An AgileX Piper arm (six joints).
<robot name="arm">
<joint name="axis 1" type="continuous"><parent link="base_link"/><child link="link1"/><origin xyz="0 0 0.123" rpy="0 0 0"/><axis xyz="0 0 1"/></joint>
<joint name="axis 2" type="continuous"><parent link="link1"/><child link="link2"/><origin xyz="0 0 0" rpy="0 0 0"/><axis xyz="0 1 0"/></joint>
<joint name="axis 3" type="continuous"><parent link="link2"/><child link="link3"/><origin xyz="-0.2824 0 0.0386" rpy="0 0 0"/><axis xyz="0 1 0"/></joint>
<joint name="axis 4" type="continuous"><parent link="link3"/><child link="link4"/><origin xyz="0.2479 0 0.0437" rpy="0 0 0"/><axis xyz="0.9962 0 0.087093"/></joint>
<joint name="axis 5" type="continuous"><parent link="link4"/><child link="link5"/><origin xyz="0 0 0" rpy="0 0 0"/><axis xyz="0 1 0"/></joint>
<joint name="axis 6" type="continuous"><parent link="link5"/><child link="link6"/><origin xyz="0.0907 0 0.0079" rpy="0 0 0"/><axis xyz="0.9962 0 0.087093"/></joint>
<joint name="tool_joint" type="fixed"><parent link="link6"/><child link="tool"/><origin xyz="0 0 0" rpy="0 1.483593 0"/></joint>
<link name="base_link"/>
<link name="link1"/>
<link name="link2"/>
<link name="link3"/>
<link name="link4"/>
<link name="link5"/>
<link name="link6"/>
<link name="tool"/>
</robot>
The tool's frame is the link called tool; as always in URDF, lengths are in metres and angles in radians. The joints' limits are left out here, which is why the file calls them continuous.
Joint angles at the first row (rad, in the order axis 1, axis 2, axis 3, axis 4, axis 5, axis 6):
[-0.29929, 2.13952, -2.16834, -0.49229, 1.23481, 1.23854]
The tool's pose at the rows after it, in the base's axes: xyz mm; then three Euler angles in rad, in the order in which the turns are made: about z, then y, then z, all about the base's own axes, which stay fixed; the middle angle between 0 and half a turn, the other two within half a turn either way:
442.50, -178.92, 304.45, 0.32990, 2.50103, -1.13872
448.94, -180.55, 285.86, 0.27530, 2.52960, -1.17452
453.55, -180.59, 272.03, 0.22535, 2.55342, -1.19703
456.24, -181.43, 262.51, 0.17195, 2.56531, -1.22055
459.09, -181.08, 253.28, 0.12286, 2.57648, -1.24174
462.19, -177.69, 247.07, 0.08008, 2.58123, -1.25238
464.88, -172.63, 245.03, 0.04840, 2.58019, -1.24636
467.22, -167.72, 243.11, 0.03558, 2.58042, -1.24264
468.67, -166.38, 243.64, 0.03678, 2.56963, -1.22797
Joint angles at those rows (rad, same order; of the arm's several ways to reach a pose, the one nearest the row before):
[-0.29928, 2.17059, -2.16832, -0.49060, 1.23480, 1.23341]
[-0.29929, 2.20905, -2.16837, -0.48607, 1.23482, 1.22334]
[-0.29783, 2.23694, -2.16837, -0.47807, 1.23483, 1.20275]
[-0.29784, 2.25648, -2.16840, -0.47816, 1.23484, 1.17749]
[-0.29546, 2.27524, -2.16830, -0.47818, 1.23480, 1.15643]
[-0.28656, 2.28812, -2.16834, -0.48144, 1.23480, 1.13685]
[-0.27475, 2.29260, -2.16834, -0.48472, 1.23301, 1.11312]
[-0.26354, 2.29670, -2.16836, -0.48721, 1.23301, 1.10926]
[-0.25937, 2.29667, -2.16833, -0.49439, 1.22288, 1.10403]

